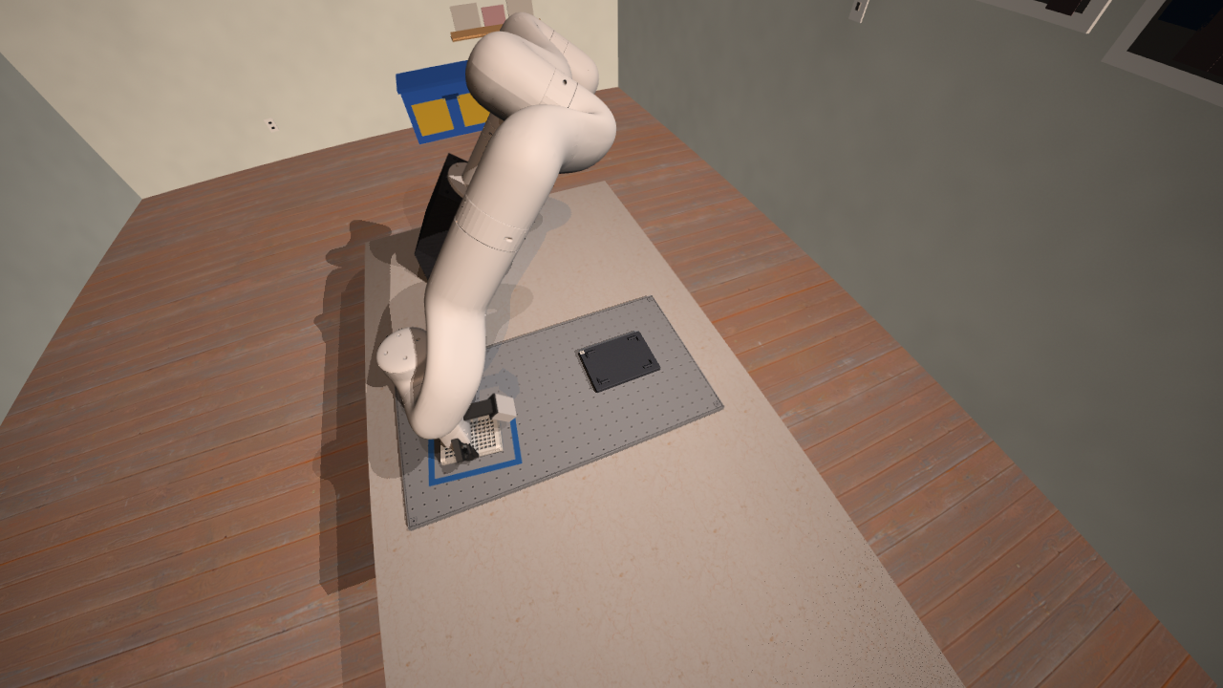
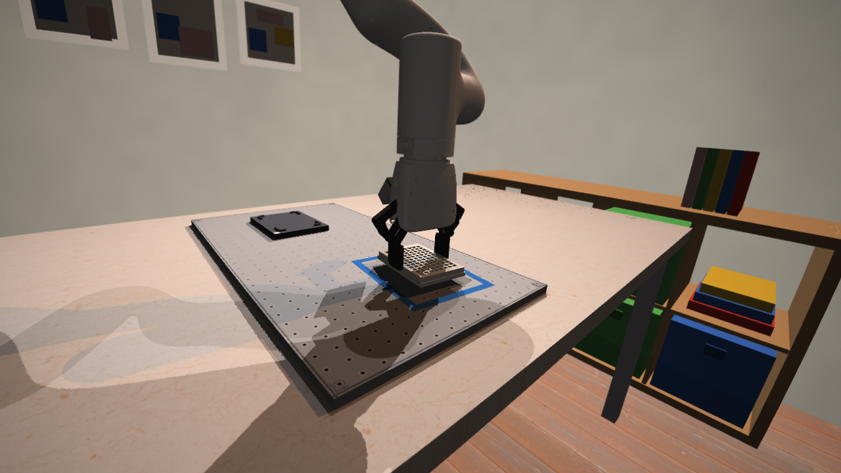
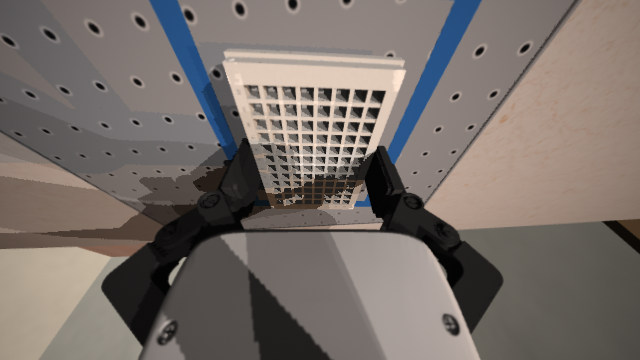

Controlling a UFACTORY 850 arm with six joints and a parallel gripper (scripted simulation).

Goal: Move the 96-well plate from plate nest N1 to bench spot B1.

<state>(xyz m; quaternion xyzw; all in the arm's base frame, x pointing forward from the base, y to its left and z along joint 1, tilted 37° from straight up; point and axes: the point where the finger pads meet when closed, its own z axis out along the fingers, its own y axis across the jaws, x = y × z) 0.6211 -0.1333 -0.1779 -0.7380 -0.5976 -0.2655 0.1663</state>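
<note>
My hand is 10 mm above the white 96-well plate. Round my hand: black plate nest N1: 370 mm to the left, 60 mm behind, 20 mm below.
</note>
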